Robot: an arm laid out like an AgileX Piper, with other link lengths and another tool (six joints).
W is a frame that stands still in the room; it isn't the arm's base.
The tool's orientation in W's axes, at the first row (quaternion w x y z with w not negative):
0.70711 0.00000 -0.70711 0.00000
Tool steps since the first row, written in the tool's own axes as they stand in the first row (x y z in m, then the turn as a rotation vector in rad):
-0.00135 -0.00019 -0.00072 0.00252 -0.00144 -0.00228
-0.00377 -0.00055 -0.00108 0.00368 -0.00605 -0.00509
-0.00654 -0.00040 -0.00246 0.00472 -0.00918 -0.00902
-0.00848 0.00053 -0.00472 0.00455 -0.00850 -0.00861
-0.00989 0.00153 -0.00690 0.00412 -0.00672 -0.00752
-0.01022 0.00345 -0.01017 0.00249 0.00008 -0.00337
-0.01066 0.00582 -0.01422 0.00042 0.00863 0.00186
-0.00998 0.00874 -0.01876 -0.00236 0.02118 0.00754
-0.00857 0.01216 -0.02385 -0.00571 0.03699 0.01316
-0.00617 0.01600 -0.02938 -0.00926 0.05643 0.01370
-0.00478 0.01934 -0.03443 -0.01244 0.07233 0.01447
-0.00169 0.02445 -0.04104 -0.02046 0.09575 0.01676
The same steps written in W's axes. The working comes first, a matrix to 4 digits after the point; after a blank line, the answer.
The tool's axes in the first row as the columns of a matrix, in W's axes (used below as rounded here):
0.0000 0.0000 -1.0000
0.0000 1.0000 0.0000
1.0000 0.0000 0.0000

0.00072 -0.00019 -0.00135 0.00228 -0.00144 0.00252
0.00108 -0.00055 -0.00377 0.00509 -0.00605 0.00368
0.00246 -0.00040 -0.00654 0.00902 -0.00918 0.00472
0.00472 0.00053 -0.00848 0.00861 -0.00850 0.00455
0.00690 0.00153 -0.00989 0.00752 -0.00672 0.00412
0.01017 0.00345 -0.01022 0.00337 0.00008 0.00249
0.01422 0.00582 -0.01066 -0.00186 0.00863 0.00042
0.01876 0.00874 -0.00998 -0.00754 0.02118 -0.00236
0.02385 0.01216 -0.00857 -0.01316 0.03699 -0.00571
0.02938 0.01600 -0.00617 -0.01370 0.05643 -0.00926
0.03443 0.01934 -0.00478 -0.01447 0.07233 -0.01244
0.04104 0.02445 -0.00169 -0.01676 0.09575 -0.02046

